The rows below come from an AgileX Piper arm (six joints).
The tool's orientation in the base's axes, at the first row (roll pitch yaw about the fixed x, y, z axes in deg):
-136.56, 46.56, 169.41
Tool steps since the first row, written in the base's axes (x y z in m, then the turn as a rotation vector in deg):
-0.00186, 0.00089, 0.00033, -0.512, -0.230, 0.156
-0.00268, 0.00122, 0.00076, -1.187, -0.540, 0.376
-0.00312, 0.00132, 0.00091, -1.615, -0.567, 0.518
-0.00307, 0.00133, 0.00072, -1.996, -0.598, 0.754
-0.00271, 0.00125, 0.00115, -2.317, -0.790, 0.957
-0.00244, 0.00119, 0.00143, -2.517, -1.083, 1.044
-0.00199, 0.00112, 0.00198, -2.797, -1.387, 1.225
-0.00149, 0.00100, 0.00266, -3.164, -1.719, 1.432
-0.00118, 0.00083, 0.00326, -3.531, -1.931, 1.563
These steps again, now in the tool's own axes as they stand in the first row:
0.00113, -0.00076, -0.00158, 0.204, -0.536, -0.101
0.00141, -0.00127, -0.00237, 0.461, -1.255, -0.236
0.00161, -0.00156, -0.00270, 0.644, -1.606, -0.453
0.00172, -0.00143, -0.00259, 0.726, -1.974, -0.696
0.00115, -0.00146, -0.00260, 0.771, -2.390, -0.775
0.00076, -0.00146, -0.00259, 0.806, -2.738, -0.671
0.00005, -0.00148, -0.00263, 0.826, -3.188, -0.636
-0.00080, -0.00157, -0.00268, 0.882, -3.721, -0.626
-0.00146, -0.00176, -0.00273, 1.008, -4.144, -0.672

